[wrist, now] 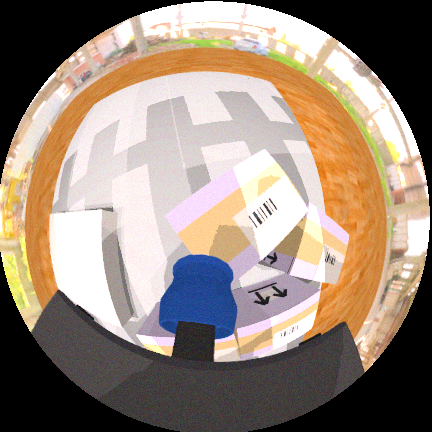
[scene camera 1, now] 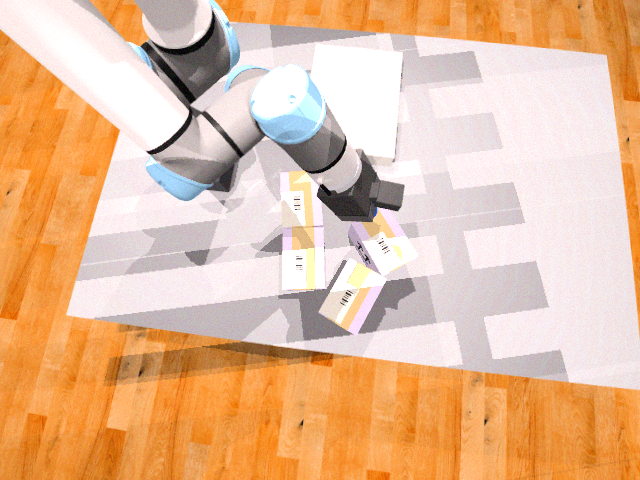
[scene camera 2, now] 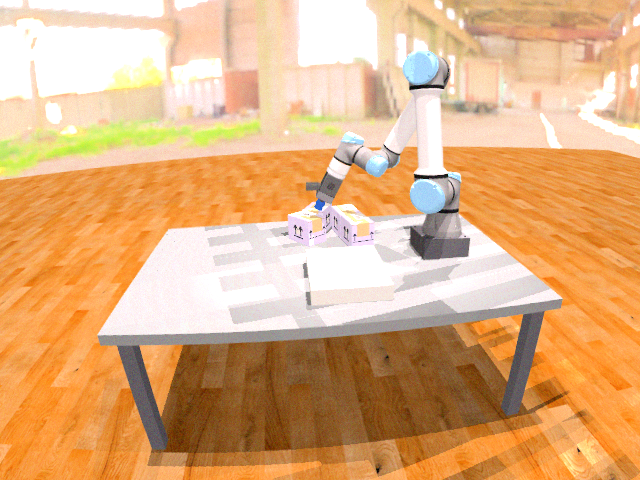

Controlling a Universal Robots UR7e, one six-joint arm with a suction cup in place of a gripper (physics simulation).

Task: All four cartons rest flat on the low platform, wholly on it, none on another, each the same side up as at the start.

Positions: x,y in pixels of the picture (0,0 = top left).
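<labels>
A low white platform is visible in scene camera 1, scene camera 2 and the wrist view (83,244). For the platform, (scene camera 1: 367,75) and (scene camera 2: 338,275) are the same spot.
</labels>
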